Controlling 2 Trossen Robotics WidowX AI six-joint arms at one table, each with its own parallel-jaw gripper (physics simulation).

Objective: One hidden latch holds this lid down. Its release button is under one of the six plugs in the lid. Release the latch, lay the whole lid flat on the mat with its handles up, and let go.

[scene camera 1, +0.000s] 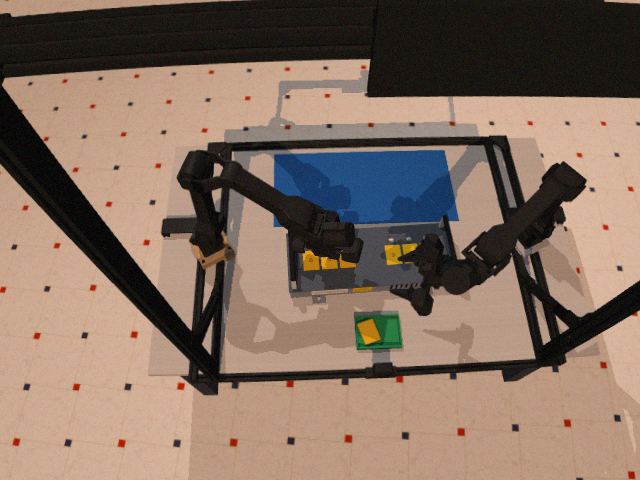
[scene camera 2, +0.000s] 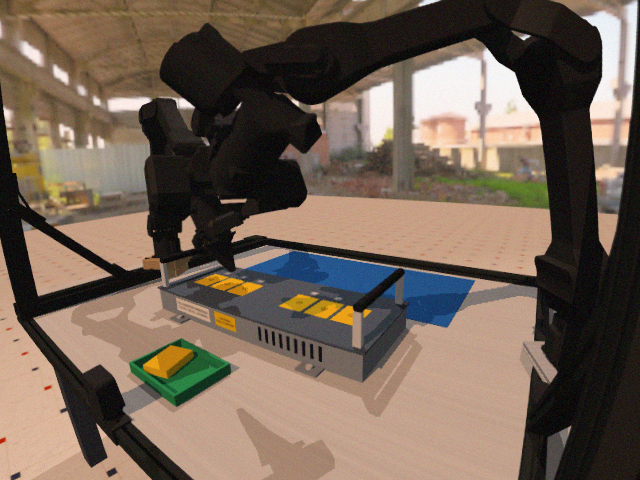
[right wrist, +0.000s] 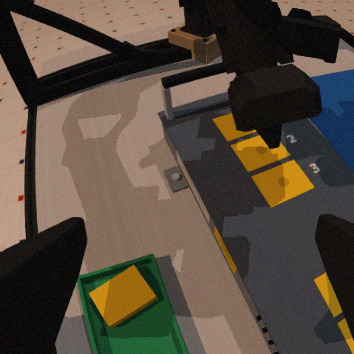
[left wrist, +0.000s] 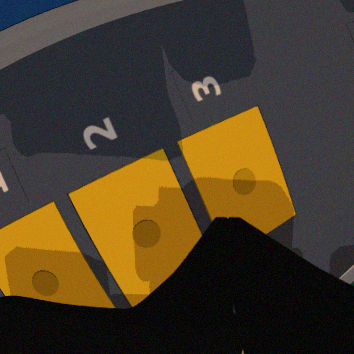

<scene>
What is the right gripper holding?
Nothing.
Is the right gripper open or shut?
Open.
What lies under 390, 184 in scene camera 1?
A blue mat.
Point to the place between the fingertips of the right gripper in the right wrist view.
At 204, 229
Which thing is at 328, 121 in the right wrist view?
A blue mat.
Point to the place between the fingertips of the right gripper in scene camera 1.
At 394, 275
</scene>
